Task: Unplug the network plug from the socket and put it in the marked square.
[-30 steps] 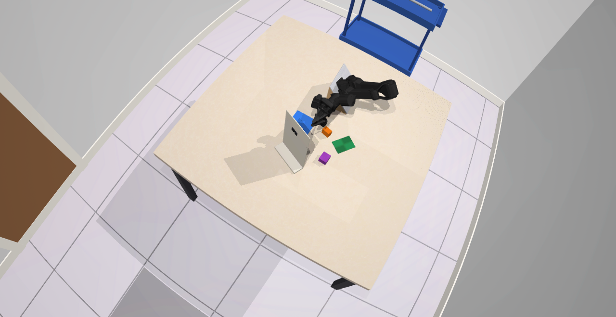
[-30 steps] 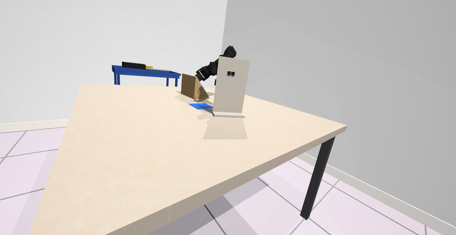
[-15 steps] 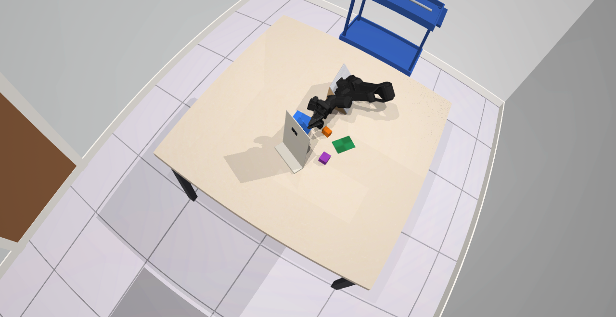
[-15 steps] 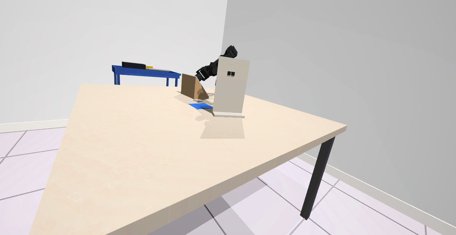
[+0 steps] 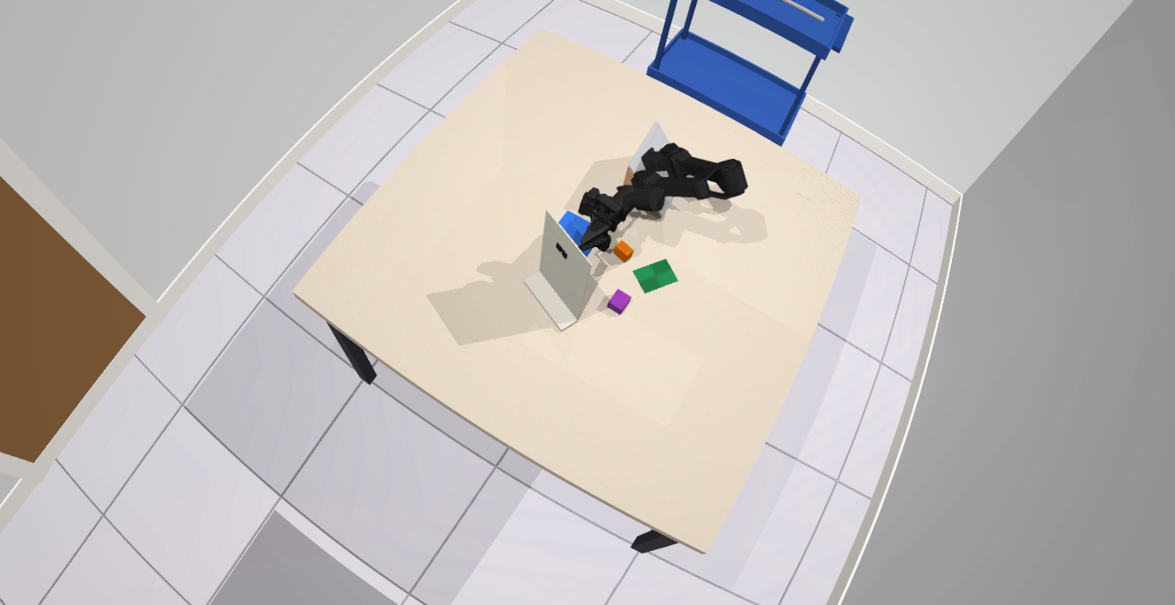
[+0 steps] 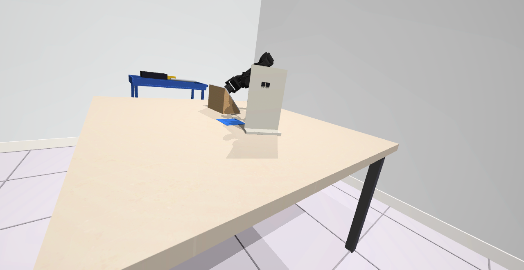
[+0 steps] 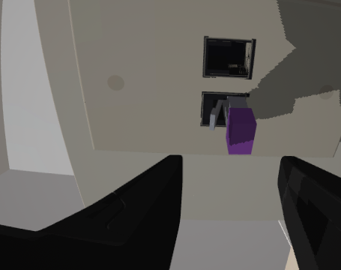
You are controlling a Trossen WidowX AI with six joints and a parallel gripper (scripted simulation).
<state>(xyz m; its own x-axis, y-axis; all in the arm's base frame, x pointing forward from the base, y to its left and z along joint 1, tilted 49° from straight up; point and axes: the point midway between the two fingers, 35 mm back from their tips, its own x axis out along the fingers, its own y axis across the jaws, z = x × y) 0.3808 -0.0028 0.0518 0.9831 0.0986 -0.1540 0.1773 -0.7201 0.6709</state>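
My gripper tip is 3 cm short of the purple plug and 1 cm to the left of it. The rest, counted from my gripper tip: blue square 14 cm behind, 9 cm to the right, 22 cm below; upright grey panel 4 cm ahead, 2 cm to the right, 9 cm below.
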